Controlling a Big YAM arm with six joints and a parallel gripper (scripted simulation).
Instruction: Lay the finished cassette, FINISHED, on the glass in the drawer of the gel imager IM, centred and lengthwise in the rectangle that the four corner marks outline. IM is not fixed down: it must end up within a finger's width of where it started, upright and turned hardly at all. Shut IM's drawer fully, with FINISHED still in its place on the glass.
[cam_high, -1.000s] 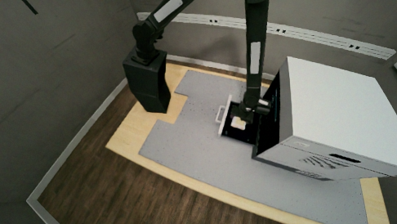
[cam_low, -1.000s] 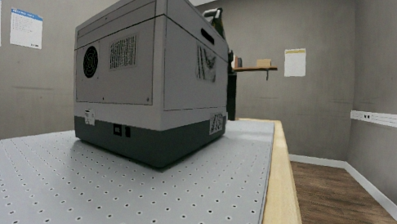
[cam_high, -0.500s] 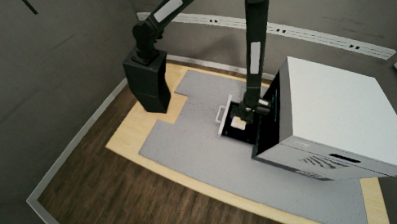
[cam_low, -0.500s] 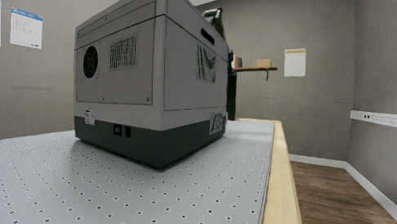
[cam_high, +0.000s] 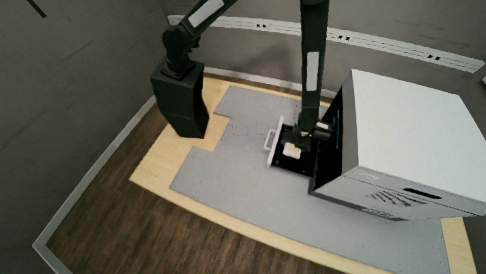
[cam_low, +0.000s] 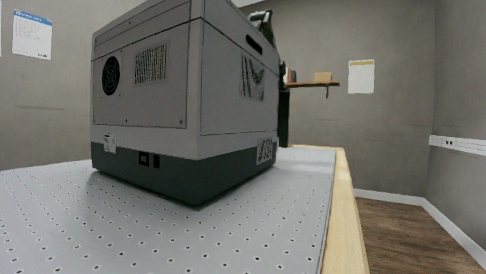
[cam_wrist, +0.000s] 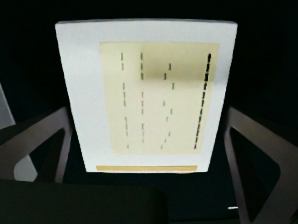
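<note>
My hand is 10 mm to the left of the cassette FINISHED. Also, from my hand: drawer (20 mm ahead).
</note>
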